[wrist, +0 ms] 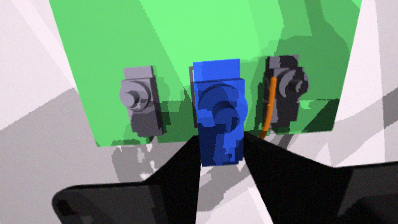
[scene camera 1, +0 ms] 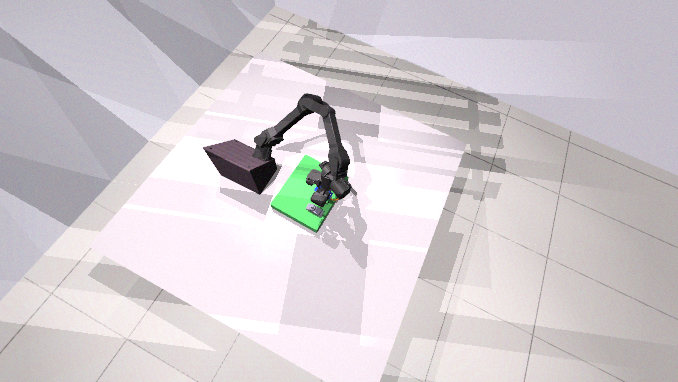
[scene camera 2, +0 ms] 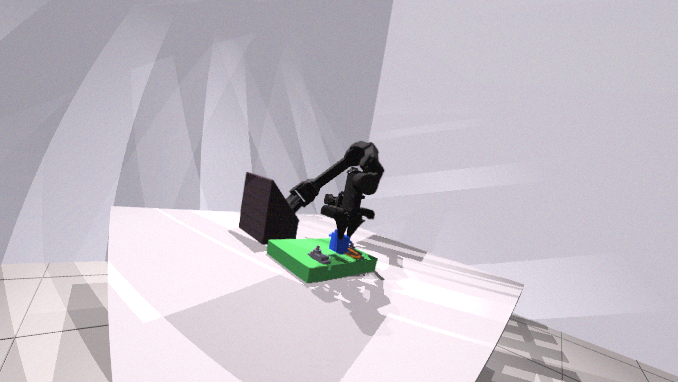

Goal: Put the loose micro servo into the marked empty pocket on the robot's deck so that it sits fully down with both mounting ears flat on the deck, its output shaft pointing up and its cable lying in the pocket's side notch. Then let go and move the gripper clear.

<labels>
The same spot on a green deck: [scene camera 2: 283,251] is [scene camera 1: 289,214].
</labels>
